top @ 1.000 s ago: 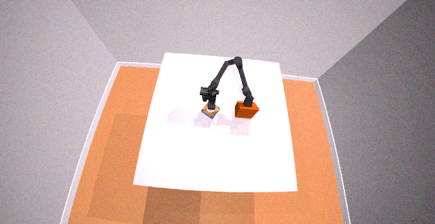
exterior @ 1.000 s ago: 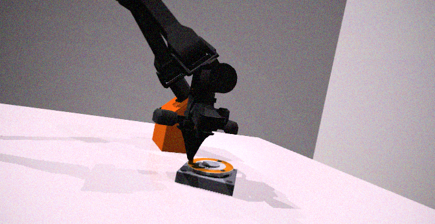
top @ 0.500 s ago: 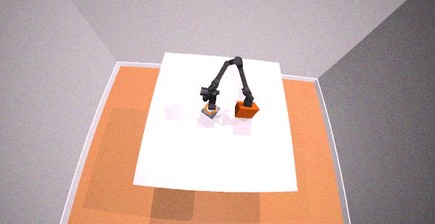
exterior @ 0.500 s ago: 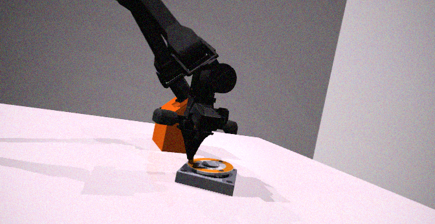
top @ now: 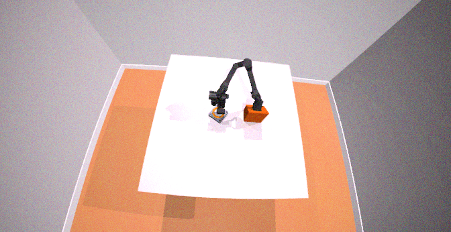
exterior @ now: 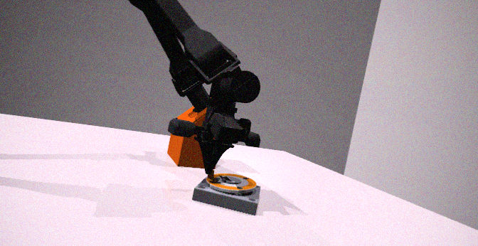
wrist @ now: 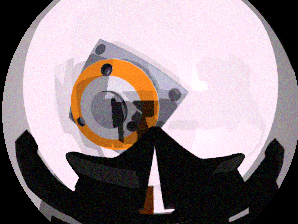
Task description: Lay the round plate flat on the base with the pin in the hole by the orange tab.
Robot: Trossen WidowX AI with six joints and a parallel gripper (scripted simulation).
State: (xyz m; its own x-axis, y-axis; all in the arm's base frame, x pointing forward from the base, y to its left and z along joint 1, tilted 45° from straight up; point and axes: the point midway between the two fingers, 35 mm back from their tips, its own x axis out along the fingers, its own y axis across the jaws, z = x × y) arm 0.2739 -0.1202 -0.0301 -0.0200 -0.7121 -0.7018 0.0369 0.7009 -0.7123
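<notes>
My gripper tip is now 20 mm short of the square base, 50 mm to the right of it and 20 mm above it.
</notes>
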